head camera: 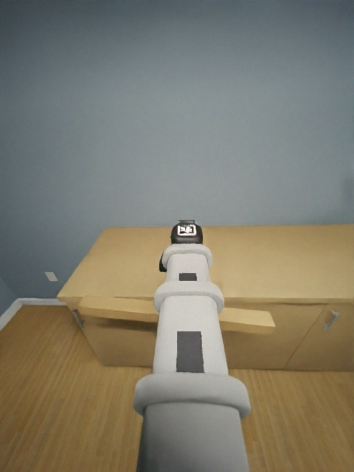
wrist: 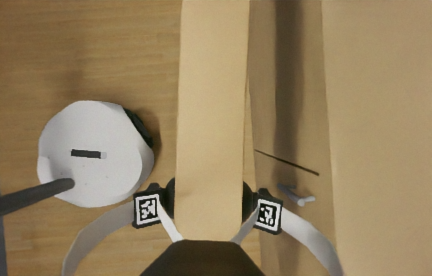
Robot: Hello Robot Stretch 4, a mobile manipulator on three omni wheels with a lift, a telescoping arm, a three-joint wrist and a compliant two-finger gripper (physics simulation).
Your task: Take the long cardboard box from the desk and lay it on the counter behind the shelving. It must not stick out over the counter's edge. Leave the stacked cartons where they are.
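Note:
The long cardboard box is level and roughly parallel to the front edge of the tan counter. It hangs over the floor just in front of the counter, near the height of its top. My gripper is shut on the box, with one fingertip against each long side. In the head view my arm crosses in front of the box's middle and hides the fingers. The desk, the shelving and the stacked cartons do not show in either view.
The counter's front has doors with metal handles. A blue wall stands behind it. The counter's left end shows in the head view. A white round body with a dark pole, seemingly my base, stands left of the box in the wrist view.

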